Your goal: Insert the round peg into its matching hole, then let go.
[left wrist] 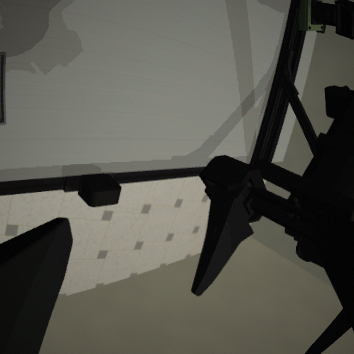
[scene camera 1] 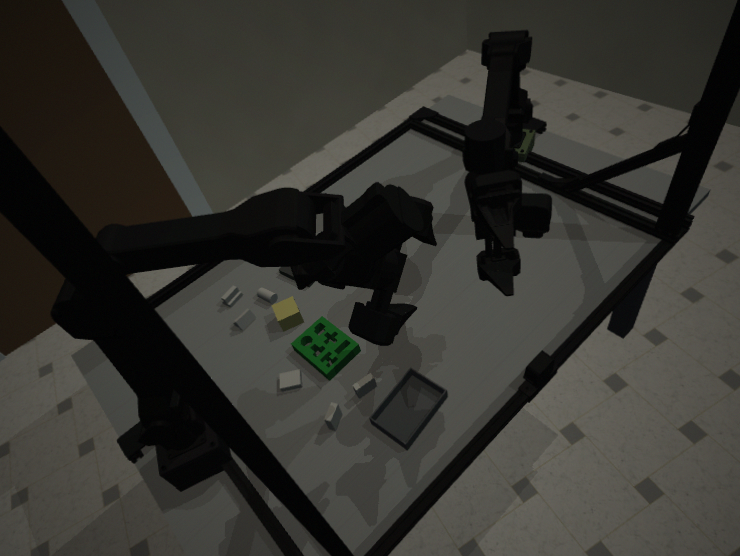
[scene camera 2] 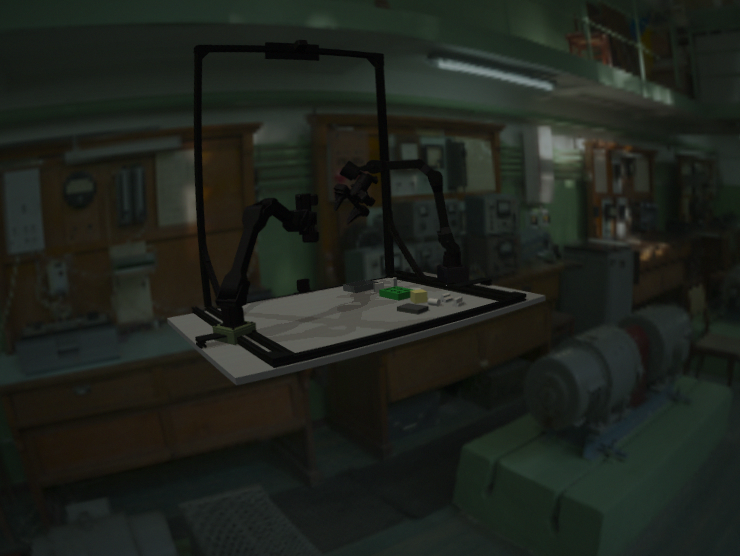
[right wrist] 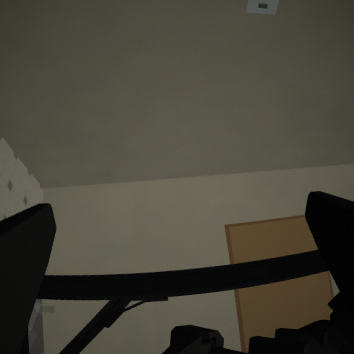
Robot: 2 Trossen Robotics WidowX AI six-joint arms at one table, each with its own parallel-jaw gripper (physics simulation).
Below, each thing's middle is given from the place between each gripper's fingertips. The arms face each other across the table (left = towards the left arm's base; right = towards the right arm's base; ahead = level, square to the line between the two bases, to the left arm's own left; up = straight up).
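The green board with shaped holes [scene camera 1: 340,353] is 320 mm ahead of my right hand, 140 mm to the left of it and 300 mm below it. There's a dark tray [scene camera 1: 404,413] too, and that's 100 mm ahead of my right hand, again 140 mm to the left and 300 mm below.
Counting from my left hand, the green board with shaped holes is 29 cm below, 22 cm ahead and 8 cm to the left. And with the dark tray, my left gripper is 29 cm above it, 8 cm to the right of it and 1 cm short of it.
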